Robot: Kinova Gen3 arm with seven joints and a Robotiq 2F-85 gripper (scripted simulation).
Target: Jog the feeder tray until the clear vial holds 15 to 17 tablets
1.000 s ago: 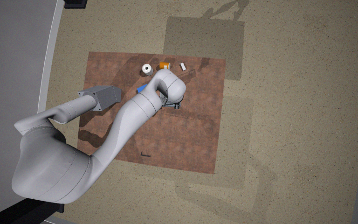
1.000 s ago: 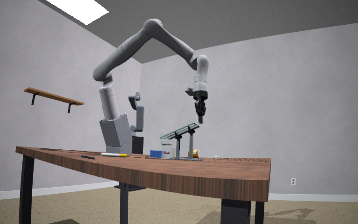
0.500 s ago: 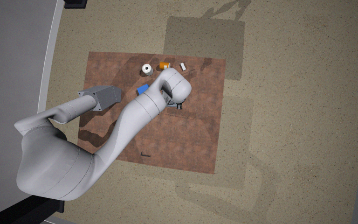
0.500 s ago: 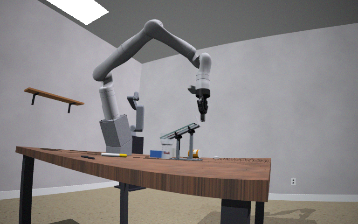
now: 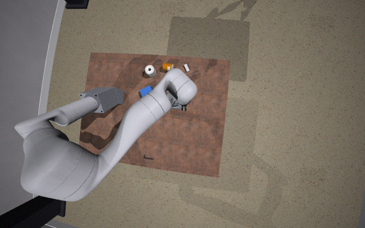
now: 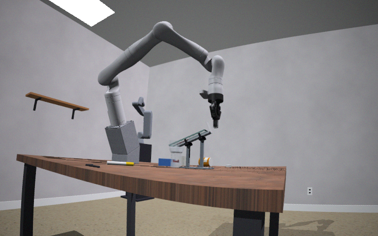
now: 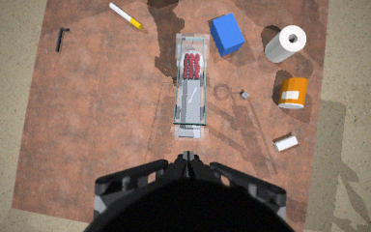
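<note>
Now: the feeder tray 10 cm behind my hand, 6 cm below it and 1 cm to the right of it. The rest, counted from my hand: small white block 29 cm to the left, 20 cm below, 4 cm behind; then clear vial 20 cm behind, 17 cm below, 3 cm to the right; then small grey piece 20 cm below, 16 cm behind, 14 cm to the left.
</note>
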